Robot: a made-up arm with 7 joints. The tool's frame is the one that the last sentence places.
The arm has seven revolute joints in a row. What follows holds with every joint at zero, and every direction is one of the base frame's. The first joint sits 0.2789 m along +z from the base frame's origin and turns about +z. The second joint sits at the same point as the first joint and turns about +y. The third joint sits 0.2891 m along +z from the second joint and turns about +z. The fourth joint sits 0.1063 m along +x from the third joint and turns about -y. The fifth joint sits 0.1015 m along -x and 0.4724 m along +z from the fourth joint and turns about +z. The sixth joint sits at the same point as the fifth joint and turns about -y. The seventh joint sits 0.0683 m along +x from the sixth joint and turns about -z. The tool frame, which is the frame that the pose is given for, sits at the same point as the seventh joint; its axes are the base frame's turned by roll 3.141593, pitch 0 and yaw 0 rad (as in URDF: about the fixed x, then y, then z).
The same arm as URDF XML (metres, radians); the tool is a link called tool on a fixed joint. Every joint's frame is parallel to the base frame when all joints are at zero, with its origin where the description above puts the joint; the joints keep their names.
<robot name="arm">
  <link name="base"/>
  <link name="link1"/>
  <link name="link2"/>
  <link name="link3"/>
  <link name="link4"/>
  <link name="link5"/>
  <link name="link6"/>
  <link name="link7"/>
  <link name="tool"/>
  <joint name="joint 1" type="continuous">
    <parent link="base"/>
    <child link="link1"/>
    <origin xyz="0.0000 0.0000 0.2789" rpy="0.0000 0.0000 0.0000"/>
    <axis xyz="0 0 1"/>
  </joint>
  <joint name="joint 2" type="continuous">
    <parent link="link1"/>
    <child link="link2"/>
    <origin xyz="0.0000 0.0000 0.0000" rpy="0.0000 0.0000 0.0000"/>
    <axis xyz="0 1 0"/>
  </joint>
  <joint name="joint 3" type="continuous">
    <parent link="link2"/>
    <child link="link3"/>
    <origin xyz="0.0000 0.0000 0.2891" rpy="0.0000 0.0000 0.0000"/>
    <axis xyz="0 0 1"/>
  </joint>
  <joint name="joint 4" type="continuous">
    <parent link="link3"/>
    <child link="link4"/>
    <origin xyz="0.1063 0.0000 0.0000" rpy="0.0000 0.0000 0.0000"/>
    <axis xyz="0 -1 0"/>
  </joint>
  <joint name="joint 5" type="continuous">
    <parent link="link4"/>
    <child link="link5"/>
    <origin xyz="-0.1015 0.0000 0.4724" rpy="0.0000 0.0000 0.0000"/>
    <axis xyz="0 0 1"/>
  </joint>
  <joint name="joint 6" type="continuous">
    <parent link="link5"/>
    <child link="link6"/>
    <origin xyz="0.0000 0.0000 0.0000" rpy="0.0000 0.0000 0.0000"/>
    <axis xyz="0 -1 0"/>
  </joint>
  <joint name="joint 7" type="continuous">
    <parent link="link6"/>
    <child link="link7"/>
    <origin xyz="0.0683 0.0000 0.0000" rpy="0.0000 0.0000 0.0000"/>
    <axis xyz="0 0 -1"/>
  </joint>
  <joint name="tool_fixed" type="fixed">
    <parent link="link7"/>
    <child link="tool"/>
    <origin xyz="0.0000 0.0000 0.0000" rpy="-3.1416 0.0000 0.0000"/>
  </joint>
</robot>

